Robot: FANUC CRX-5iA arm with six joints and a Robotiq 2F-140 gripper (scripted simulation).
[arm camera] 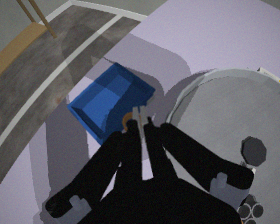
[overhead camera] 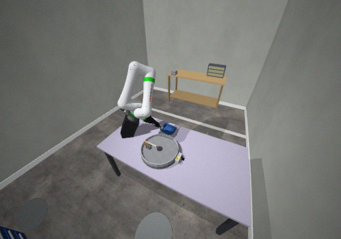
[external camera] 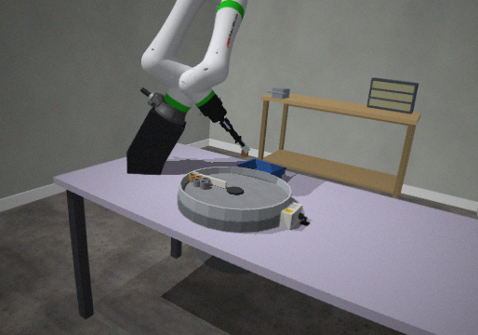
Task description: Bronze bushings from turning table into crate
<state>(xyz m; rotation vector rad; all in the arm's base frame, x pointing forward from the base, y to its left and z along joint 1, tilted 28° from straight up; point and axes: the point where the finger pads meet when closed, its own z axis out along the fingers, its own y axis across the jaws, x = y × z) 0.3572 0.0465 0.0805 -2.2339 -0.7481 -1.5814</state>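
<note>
Now: the blue crate 5 cm ahead of my hand, 13 cm to the left of it and 15 cm below it. Also, from my hand: round grey turning table 8 cm ahead, 23 cm to the right, 12 cm below.
</note>
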